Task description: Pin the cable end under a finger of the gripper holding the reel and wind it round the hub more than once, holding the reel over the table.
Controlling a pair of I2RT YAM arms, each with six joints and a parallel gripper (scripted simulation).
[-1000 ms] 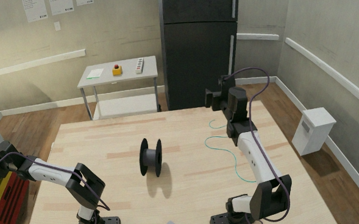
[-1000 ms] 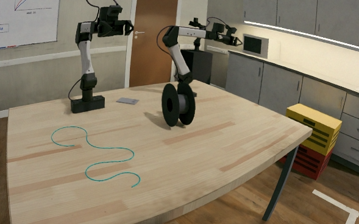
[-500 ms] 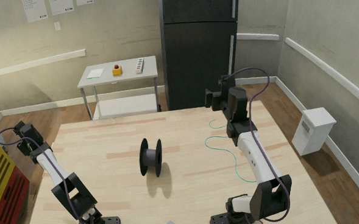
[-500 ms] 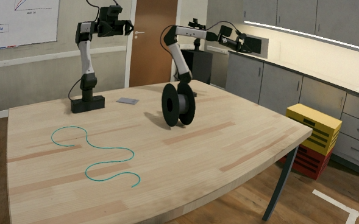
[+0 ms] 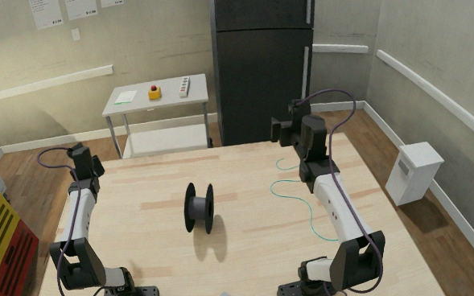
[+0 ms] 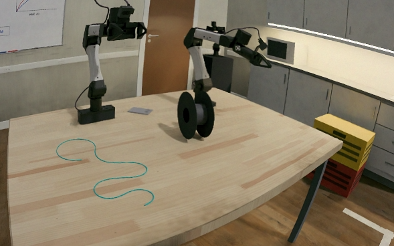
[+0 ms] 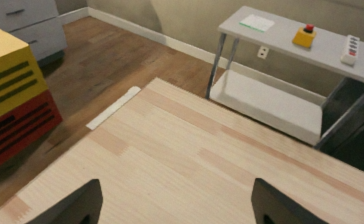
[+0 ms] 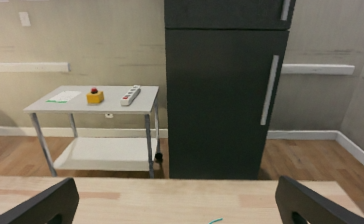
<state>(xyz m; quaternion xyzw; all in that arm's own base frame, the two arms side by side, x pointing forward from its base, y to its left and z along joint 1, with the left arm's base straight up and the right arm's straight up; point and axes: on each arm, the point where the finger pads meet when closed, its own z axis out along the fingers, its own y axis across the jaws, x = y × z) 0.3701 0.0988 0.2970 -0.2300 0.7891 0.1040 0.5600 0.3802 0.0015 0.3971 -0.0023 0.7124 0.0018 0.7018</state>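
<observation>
Now: left hand 20 mm past the black reel, 390 mm to the left of it and 210 mm above it. From my left hand the other things lie so: flat grey plate 390 mm behind, 490 mm to the right, 310 mm below.
</observation>
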